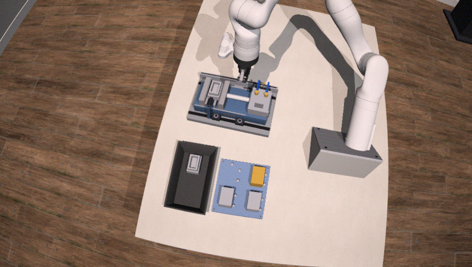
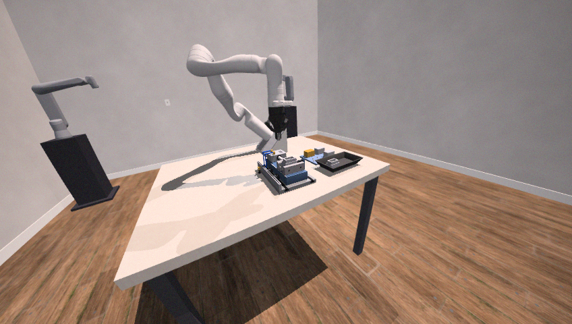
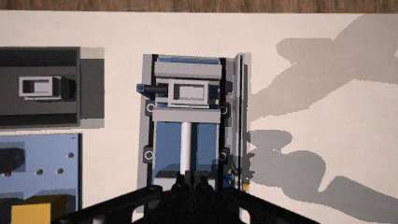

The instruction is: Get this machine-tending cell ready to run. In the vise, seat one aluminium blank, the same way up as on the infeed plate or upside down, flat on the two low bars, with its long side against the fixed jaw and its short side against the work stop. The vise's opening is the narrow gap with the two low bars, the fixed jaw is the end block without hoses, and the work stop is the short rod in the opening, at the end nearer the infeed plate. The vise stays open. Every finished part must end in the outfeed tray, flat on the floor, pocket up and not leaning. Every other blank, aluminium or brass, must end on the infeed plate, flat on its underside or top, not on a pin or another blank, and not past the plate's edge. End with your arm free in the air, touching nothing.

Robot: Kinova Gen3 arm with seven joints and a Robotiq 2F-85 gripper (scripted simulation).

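Now: hand 120 mm above the white rod, 20 mm short of it and 10 mm to the right of it. From my hand the other things lie so: hose block: 120 mm below, 60 mm behind, 20 mm to the left; then blue vise: 160 mm below, 30 mm ahead; then brass blank: 270 mm to the left, 170 mm below, 70 mm behind.
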